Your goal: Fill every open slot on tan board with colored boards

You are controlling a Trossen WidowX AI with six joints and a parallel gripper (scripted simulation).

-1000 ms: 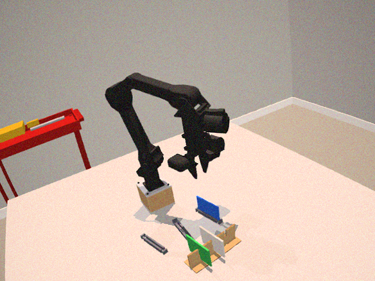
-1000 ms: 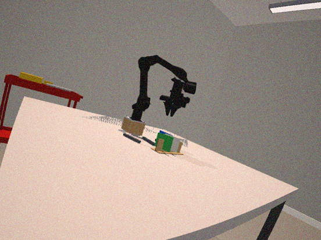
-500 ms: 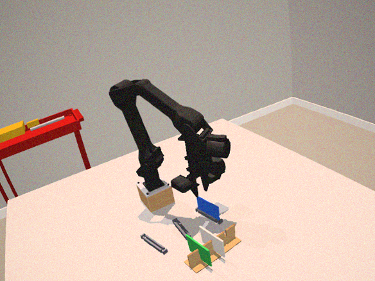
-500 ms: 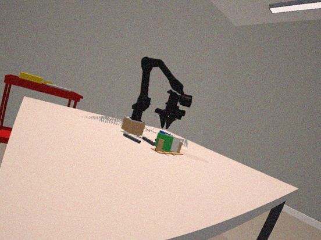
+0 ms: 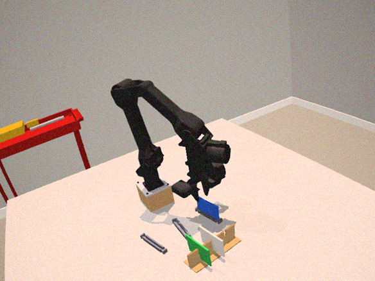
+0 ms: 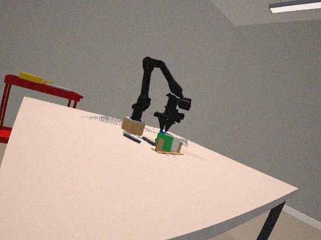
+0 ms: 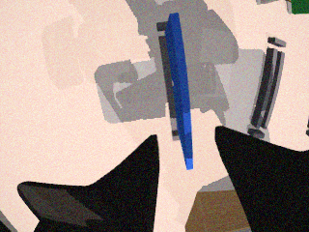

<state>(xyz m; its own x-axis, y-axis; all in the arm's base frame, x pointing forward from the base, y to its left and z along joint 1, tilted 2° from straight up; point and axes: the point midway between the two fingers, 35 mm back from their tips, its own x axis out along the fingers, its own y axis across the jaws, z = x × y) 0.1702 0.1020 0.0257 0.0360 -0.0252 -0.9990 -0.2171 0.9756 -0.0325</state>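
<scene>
Right now the blue board is 40 mm below my gripper tip and 20 mm ahead of it. Also, from my gripper tip: green board 180 mm ahead, 120 mm to the right, 30 mm below; then tan board 170 mm ahead, 80 mm to the right, 40 mm below; then white board 170 mm ahead, 70 mm to the right, 30 mm below.
</scene>
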